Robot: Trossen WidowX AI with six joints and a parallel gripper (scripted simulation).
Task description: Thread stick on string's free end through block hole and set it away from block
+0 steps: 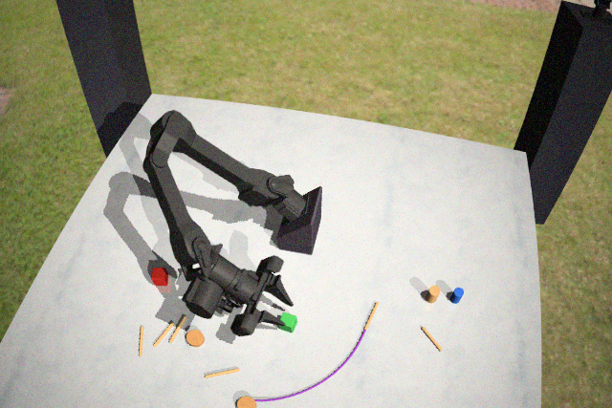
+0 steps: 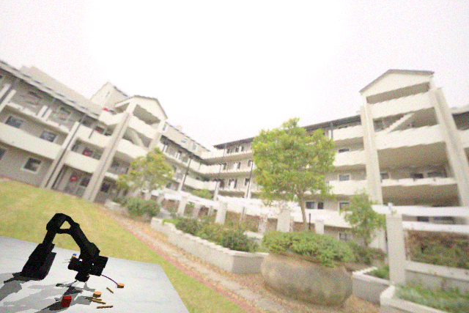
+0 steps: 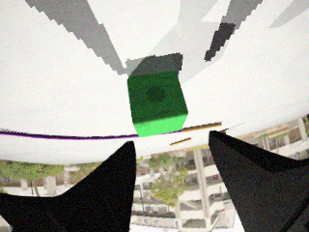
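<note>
Right now my gripper tip is 10 mm short of the green block and 30 mm above it. Also, from my gripper tip: red cube 70 mm behind, 320 mm to the right, 20 mm below; blue cylinder 90 mm behind, 380 mm to the left, 20 mm below; tan cylinder 90 mm behind, 320 mm to the left, 20 mm below.
</note>
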